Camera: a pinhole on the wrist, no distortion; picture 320 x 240 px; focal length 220.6 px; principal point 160.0 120.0 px. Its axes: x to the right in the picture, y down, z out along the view. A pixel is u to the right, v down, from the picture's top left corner.
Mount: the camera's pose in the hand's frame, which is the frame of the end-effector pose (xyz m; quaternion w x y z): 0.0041 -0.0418 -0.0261 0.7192 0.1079 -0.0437 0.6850
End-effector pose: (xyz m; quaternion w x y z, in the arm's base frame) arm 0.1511 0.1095 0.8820 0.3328 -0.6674 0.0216 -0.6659
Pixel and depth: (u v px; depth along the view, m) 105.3 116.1 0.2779
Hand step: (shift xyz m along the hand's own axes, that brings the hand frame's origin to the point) 0.0286 -0.1690 0.2293
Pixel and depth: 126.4 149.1 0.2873
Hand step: -0.0117 -0.1448 0.2478
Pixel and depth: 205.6 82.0 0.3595
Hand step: 0.1005 -0.0490 0.3334
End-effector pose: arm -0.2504 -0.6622 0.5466 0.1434 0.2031 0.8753 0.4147
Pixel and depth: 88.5 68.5 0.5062
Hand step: 0.1552 -0.3153 0.4205
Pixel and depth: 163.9 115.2 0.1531
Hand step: 0.0206 -0.0722 0.1231
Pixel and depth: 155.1 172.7 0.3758
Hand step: -0.0538 -0.1273 0.3463
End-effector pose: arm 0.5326 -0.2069 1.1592 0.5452 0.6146 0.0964 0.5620
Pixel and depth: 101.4 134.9 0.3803
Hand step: 0.0050 -0.2212 0.3251
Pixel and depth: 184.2 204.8 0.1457
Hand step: -0.0383 -0.0554 0.1244
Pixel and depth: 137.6 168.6 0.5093
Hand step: -0.0672 -0.1975 0.4692
